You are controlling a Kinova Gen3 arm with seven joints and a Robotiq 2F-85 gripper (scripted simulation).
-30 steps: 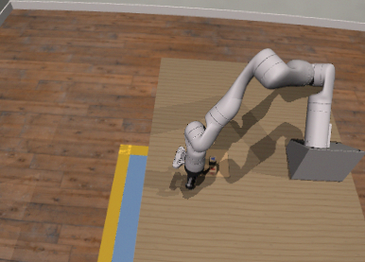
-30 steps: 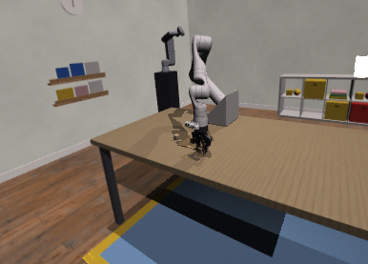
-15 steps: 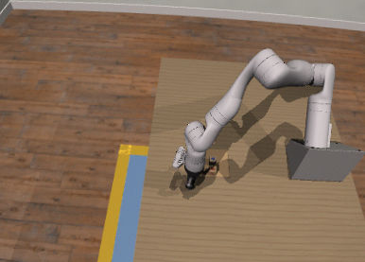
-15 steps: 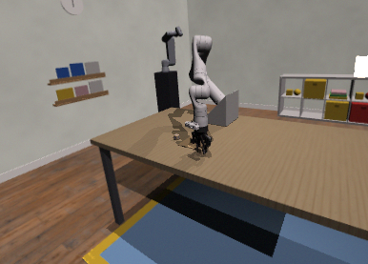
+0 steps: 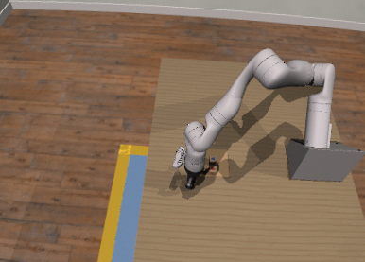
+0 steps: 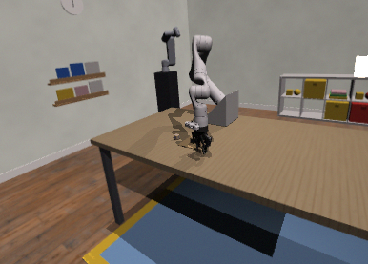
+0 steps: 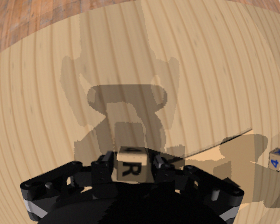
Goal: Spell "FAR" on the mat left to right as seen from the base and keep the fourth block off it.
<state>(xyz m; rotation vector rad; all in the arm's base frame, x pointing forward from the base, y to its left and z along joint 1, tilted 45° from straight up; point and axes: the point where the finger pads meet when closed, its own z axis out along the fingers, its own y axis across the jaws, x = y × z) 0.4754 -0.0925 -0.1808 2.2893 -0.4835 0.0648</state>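
Right now the R block is 1 cm below my hand. Also, from my hand: tan mat: 10 cm to the right, 9 cm behind, 2 cm below.
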